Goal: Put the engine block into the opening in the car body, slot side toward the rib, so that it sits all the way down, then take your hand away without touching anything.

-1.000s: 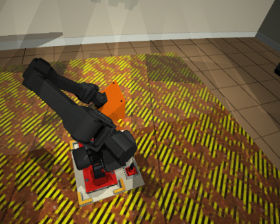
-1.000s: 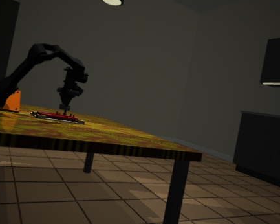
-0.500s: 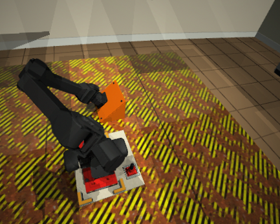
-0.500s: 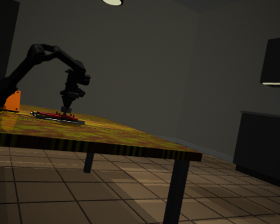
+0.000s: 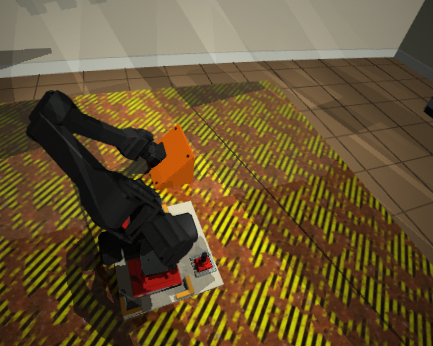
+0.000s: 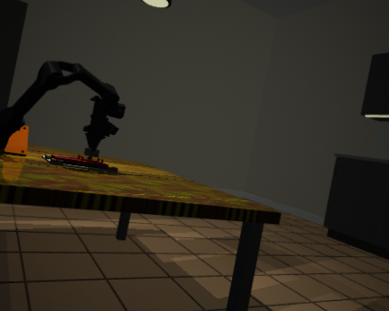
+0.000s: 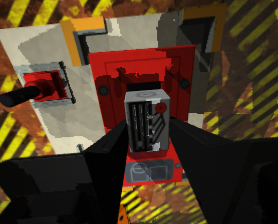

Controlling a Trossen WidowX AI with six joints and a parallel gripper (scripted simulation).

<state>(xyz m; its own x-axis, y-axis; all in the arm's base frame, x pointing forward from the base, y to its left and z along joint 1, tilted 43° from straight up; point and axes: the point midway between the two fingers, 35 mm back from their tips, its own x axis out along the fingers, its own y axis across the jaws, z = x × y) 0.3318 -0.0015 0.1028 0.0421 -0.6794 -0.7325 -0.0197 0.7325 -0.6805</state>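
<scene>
My gripper tip is 1 cm above the engine block. Also, from my gripper tip: pale base plate: 3 cm behind, 1 cm to the left, 5 cm below.
</scene>
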